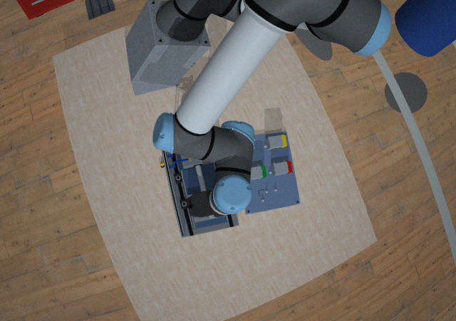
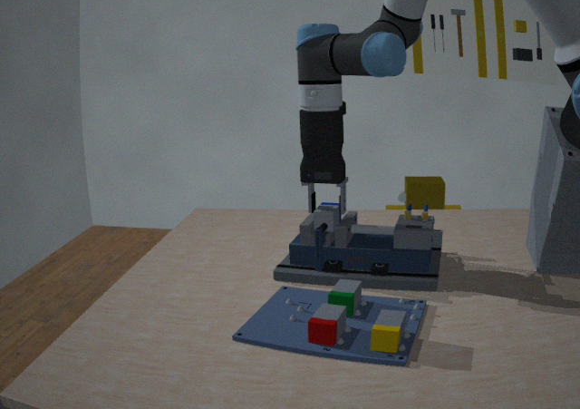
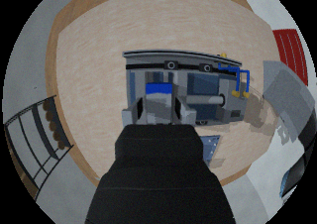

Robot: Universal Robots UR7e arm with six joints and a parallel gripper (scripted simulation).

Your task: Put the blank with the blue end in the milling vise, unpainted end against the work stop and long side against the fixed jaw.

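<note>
The fixed jaw lies 3 cm ahead of my hand, 1 cm to the right of it and 5 cm below it. From my hand the other things lie so: milling vise 7 cm behind, 2 cm to the left, 8 cm below; then blue plate 2 cm behind, 24 cm to the left, 12 cm below; then green-ended blank 3 cm behind, 19 cm to the left, 10 cm below.
</note>
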